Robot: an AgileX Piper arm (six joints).
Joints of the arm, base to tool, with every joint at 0 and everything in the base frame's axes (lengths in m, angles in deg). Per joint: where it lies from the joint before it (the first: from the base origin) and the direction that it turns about. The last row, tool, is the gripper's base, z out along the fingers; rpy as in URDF.
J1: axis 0 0 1 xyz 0 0 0.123
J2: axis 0 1 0 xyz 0 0 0
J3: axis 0 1 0 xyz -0.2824 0 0.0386
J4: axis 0.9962 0 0.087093 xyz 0.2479 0 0.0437
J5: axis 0 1 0 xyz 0 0 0
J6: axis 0.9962 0 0.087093 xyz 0.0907 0 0.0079
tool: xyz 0 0 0 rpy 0 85.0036 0
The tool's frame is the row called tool.
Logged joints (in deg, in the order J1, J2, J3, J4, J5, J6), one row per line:
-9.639, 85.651, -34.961, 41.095, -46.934, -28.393
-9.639, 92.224, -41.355, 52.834, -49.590, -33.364
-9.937, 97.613, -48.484, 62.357, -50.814, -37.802
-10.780, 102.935, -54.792, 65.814, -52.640, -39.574
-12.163, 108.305, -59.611, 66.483, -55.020, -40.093
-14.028, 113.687, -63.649, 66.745, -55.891, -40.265
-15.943, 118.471, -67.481, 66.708, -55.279, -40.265
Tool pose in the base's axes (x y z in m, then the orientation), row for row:
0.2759, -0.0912, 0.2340, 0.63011, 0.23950, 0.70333, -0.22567
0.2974, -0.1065, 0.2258, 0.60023, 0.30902, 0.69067, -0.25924
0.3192, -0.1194, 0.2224, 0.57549, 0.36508, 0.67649, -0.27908
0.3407, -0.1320, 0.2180, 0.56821, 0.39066, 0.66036, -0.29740
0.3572, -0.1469, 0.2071, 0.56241, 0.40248, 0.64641, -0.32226
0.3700, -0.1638, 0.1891, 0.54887, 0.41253, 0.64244, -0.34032
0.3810, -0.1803, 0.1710, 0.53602, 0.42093, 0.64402, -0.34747
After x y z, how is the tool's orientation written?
As a quaternion, w x y z.
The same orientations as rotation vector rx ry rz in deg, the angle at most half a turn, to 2 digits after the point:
31.42, 92.28, -29.61
41.04, 91.73, -34.43
48.99, 90.77, -37.45
52.58, 88.88, -40.03
54.30, 87.21, -43.48
55.97, 87.17, -46.18
57.43, 87.86, -47.40

